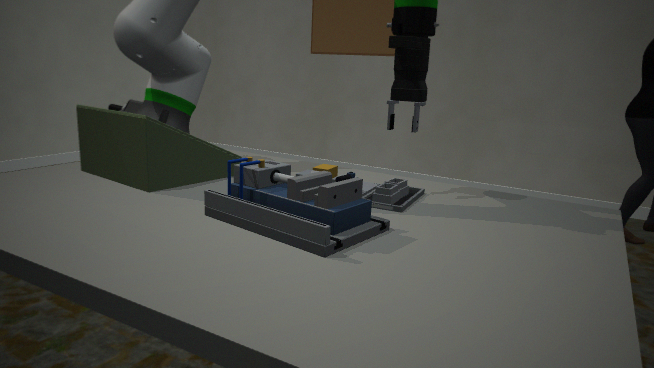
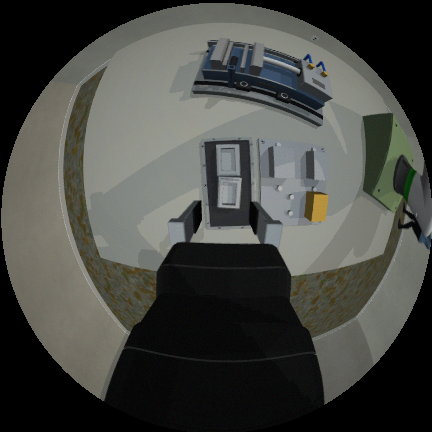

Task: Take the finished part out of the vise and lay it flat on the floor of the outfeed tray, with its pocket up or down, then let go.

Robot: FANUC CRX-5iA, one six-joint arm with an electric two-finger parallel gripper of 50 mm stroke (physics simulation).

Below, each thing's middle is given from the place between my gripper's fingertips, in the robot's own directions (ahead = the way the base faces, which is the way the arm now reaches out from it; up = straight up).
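Scene:
The vise (image 1: 346,216) is 290 mm to the right of my hand, and it's 120 mm below my hand and 90 mm behind it.

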